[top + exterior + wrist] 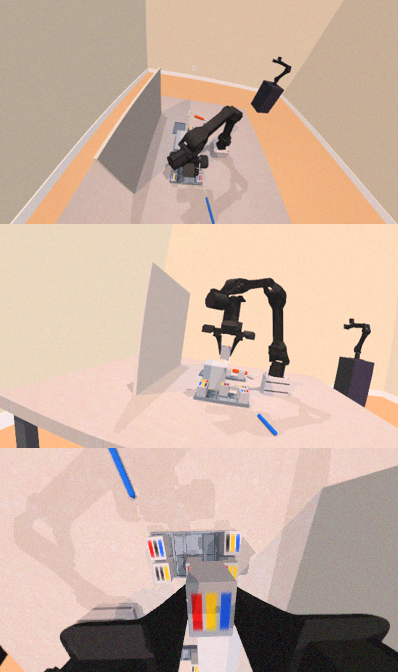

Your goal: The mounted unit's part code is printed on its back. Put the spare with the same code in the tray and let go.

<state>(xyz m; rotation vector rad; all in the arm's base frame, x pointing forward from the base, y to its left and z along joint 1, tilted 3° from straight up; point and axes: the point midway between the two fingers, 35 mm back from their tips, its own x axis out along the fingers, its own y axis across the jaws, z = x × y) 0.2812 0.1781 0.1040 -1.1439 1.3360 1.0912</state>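
My gripper tip is now 41 cm to the left of the flat grey tray, 16 cm above it and 2 cm short of it. The rest, counted from my gripper tip: grey box 21 cm to the right, 12 cm below; then grey rack 16 cm below, 2 cm behind, 1 cm to the right; then blue stick 21 cm to the left, 16 cm below, 13 cm behind.
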